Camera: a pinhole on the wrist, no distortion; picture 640 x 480 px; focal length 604.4 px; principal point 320.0 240.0 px. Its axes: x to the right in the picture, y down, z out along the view. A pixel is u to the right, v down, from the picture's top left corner.
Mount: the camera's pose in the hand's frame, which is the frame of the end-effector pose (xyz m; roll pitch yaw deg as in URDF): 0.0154 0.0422 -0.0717 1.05 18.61 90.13
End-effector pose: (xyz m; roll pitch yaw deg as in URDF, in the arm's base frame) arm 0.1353 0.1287 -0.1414 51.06 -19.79 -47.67
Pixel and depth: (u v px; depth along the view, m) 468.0 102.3 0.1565
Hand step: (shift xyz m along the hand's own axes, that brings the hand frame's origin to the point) 0.0537 0.1283 0.0637
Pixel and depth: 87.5 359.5 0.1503
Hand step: -0.0115 0.0355 0.0897
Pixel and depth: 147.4 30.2 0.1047
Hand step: 0.0536 0.0471 0.0364
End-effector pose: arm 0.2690 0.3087 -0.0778 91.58 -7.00 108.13
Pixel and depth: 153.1 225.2 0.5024
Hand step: 0.0368 0.0710 0.4484
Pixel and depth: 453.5 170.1 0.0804
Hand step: 0.0261 0.0847 -0.0013
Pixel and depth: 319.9 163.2 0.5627
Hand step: 0.0968 0.2214 0.4603
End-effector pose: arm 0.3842 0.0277 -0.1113 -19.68 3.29 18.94
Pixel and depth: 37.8 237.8 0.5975
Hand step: 0.0287 -0.0315 0.5835
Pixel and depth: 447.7 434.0 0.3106
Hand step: -0.0790 0.2039 0.2034
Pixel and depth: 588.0 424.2 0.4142
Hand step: -0.1039 0.3489 0.2644
